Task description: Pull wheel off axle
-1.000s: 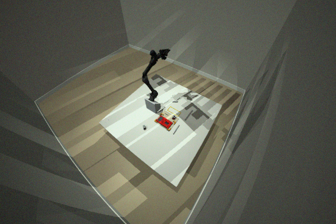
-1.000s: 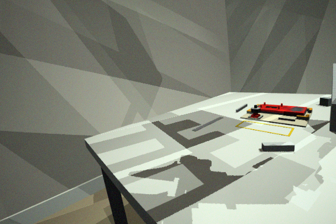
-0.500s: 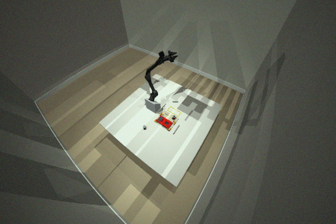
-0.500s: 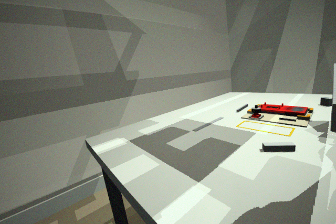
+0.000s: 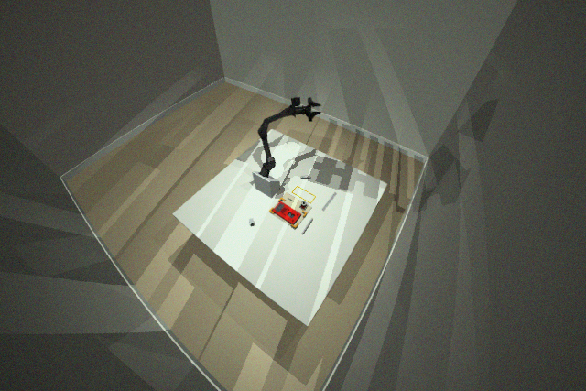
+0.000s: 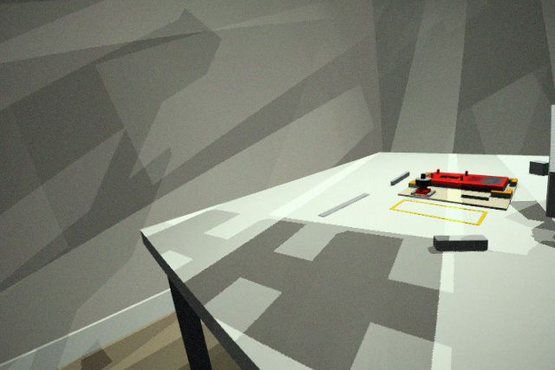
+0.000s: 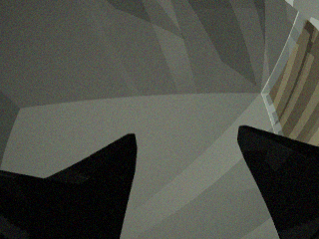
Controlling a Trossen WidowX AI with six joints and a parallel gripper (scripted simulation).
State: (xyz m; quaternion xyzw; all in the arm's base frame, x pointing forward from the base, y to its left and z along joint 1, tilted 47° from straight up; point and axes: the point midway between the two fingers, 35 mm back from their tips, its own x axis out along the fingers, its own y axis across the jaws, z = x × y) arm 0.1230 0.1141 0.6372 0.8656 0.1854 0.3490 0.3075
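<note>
The wheel is 27 cm ahead of my gripper tip, 48 cm to the right of it and 51 cm below it. Round my gripper tip: thin dark bar 39 cm ahead, 30 cm to the right, 55 cm below.
</note>
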